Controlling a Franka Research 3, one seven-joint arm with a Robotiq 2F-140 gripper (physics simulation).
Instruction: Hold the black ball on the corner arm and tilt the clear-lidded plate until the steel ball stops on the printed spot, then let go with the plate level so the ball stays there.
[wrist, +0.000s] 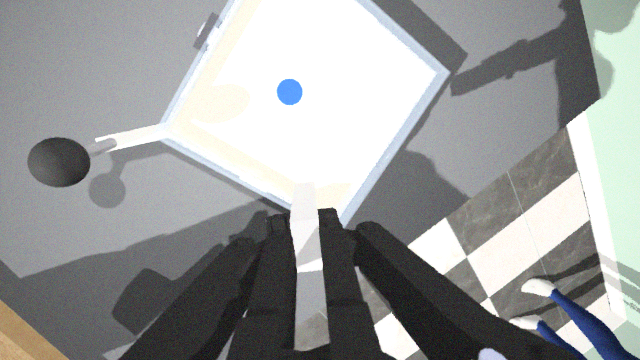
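Note:
The square white plate (340, 134) with a pale blue rim (393, 147) lies on the grey table, seen corner-on. The blue printed spot (289, 91) sits near its middle. I see no steel ball on the plate. A pale arm (129, 136) runs from the plate's left corner to the black ball (58, 161), which stands free at the far left. My gripper (306, 201) is shut, with its tips at the plate's near corner, far from the black ball. A pale bar shows in the narrow gap between the fingers; I cannot tell what it is.
A small grey bracket (204, 30) sits on the plate's upper left edge. The grey table top (66, 67) ends at the right above a checkered floor (514, 251) and a green wall (621, 134). Blue legs with white tips (573, 308) stand at the lower right. A wooden edge (18, 340) shows at the lower left.

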